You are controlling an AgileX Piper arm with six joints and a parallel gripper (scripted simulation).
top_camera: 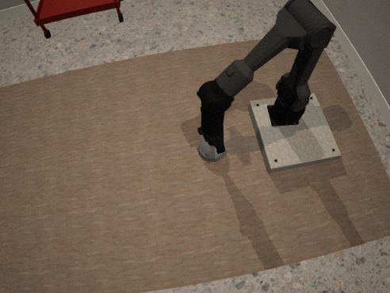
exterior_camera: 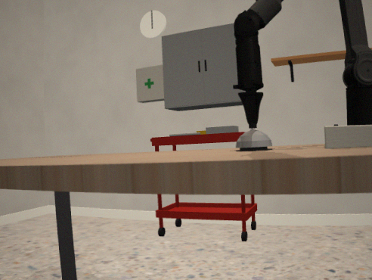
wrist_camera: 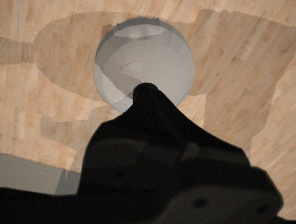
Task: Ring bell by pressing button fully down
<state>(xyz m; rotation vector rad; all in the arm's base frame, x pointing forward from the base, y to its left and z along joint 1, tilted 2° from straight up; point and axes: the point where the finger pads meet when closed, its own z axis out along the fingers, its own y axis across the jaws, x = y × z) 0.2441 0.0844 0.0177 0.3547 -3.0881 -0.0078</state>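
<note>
Right now my hand is 2 cm above the button. From my hand the other things lie so: bell: 3 cm below.
</note>
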